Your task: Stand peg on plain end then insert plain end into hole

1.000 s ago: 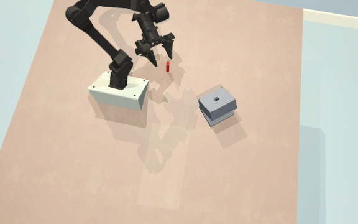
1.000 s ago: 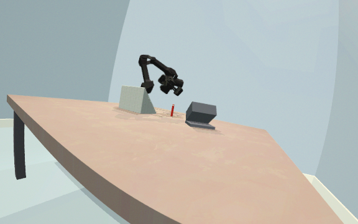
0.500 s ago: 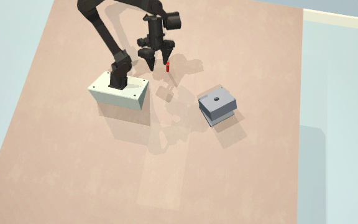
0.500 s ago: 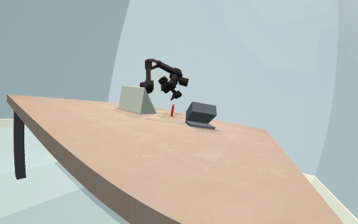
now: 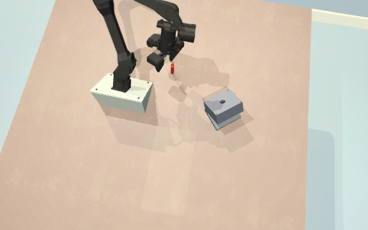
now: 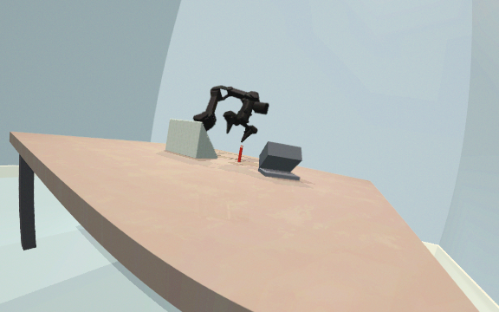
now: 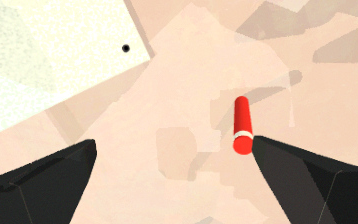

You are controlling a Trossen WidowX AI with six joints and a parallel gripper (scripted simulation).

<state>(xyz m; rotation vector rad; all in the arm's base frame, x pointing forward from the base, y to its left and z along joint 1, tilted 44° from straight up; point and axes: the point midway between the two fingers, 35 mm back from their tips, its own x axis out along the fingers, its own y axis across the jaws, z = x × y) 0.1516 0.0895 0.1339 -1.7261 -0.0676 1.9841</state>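
The red peg is 3 cm ahead of my gripper tip, 3 cm to the left of it and 5 cm below it. From my gripper tip the other things lie so: grey sloped panel: 29 cm ahead, 9 cm to the right, 4 cm below.
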